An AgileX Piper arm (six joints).
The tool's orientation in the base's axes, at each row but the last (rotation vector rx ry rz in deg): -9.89 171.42 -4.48; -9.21 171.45 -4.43; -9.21 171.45 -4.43; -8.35 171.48 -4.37; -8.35 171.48 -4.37; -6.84 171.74 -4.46; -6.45 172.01 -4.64; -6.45 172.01 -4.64; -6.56 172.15 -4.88; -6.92 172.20 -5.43; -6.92 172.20 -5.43; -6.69 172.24 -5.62; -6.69 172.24 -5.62
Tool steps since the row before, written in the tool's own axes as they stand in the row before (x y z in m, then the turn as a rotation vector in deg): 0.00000 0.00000 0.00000 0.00 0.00 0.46; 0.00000 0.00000 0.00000 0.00 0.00 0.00; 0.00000 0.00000 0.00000 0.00 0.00 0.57; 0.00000 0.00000 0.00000 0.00 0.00 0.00; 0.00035 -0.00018 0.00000 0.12 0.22 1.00; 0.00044 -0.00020 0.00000 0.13 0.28 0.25; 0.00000 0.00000 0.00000 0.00 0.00 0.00; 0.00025 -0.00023 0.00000 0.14 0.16 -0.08; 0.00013 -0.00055 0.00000 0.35 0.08 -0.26; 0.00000 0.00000 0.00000 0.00 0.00 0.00; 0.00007 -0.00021 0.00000 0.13 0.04 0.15; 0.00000 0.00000 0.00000 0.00 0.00 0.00; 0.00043 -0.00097 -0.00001 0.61 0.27 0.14
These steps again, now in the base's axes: 0.00000 0.00000 0.00000 0.07 -0.02 -0.45; 0.00000 0.00000 0.00000 0.00 0.00 0.00; 0.00000 0.00000 0.00000 0.08 -0.02 -0.56; 0.00000 0.00000 0.00000 0.00 0.00 0.00; -0.00033 -0.00021 -0.00004 0.01 0.16 -1.02; -0.00042 -0.00024 -0.00005 -0.11 0.26 -0.28; 0.00000 0.00000 0.00000 0.00 0.00 0.00; -0.00023 -0.00025 -0.00002 -0.16 0.15 0.05; -0.00009 -0.00056 0.00002 -0.39 0.07 0.21; 0.00000 0.00000 0.00000 0.00 0.00 0.00; -0.00005 -0.00021 0.00001 -0.11 0.02 -0.17; 0.00000 0.00000 0.00000 0.00 0.00 0.00; -0.00036 -0.00100 0.00002 -0.60 0.21 -0.24
